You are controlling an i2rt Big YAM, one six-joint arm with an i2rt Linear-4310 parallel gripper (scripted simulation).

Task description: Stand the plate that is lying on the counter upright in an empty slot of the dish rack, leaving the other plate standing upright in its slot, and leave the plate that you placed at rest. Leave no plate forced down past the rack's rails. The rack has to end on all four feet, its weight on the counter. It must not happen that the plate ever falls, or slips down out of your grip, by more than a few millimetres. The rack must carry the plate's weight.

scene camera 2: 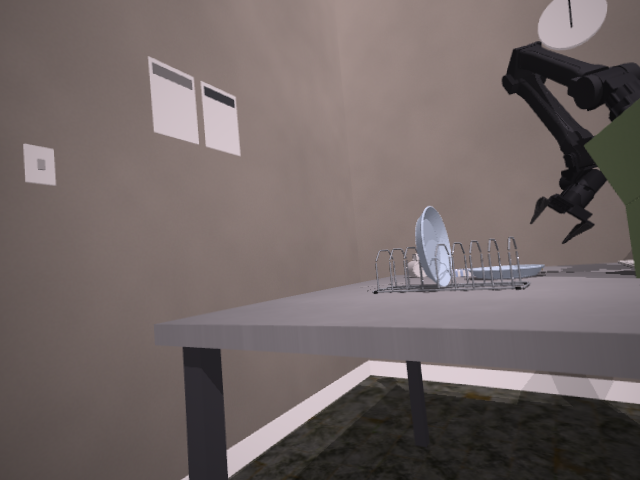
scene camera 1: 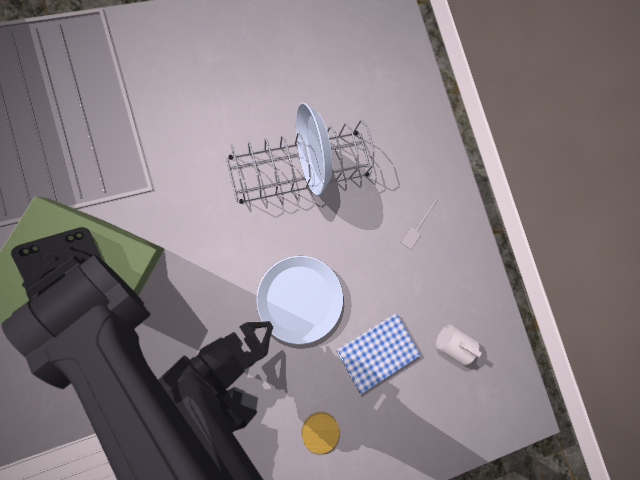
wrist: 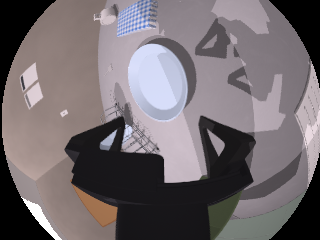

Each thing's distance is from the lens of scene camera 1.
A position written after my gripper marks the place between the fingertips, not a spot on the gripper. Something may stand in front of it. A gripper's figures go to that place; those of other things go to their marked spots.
my gripper (scene camera 1: 255,332): 0.79 m
pale blue plate (scene camera 1: 301,296): 0.90 m
pale blue plate (scene camera 1: 320,156): 0.85 m
